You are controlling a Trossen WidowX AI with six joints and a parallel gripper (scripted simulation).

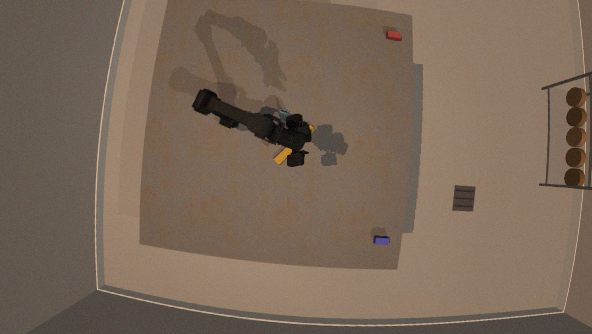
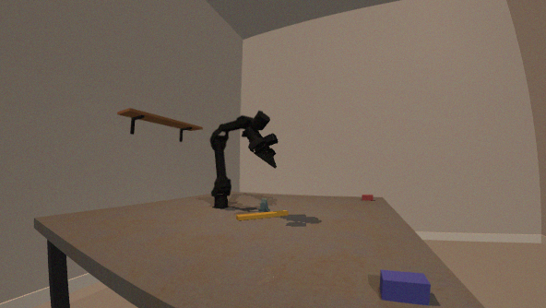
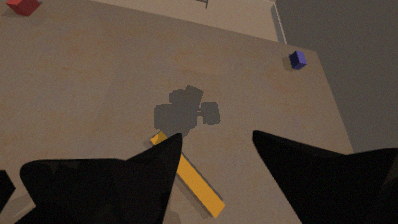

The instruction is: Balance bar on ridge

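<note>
Right now my gripper tip is 21 cm above the bar, 5 cm past it and 1 cm to the right of it. Round my gripper tip: red block 60 cm to the left, 39 cm ahead, 20 cm below; purple block 40 cm to the right, 39 cm ahead, 20 cm below.
</note>
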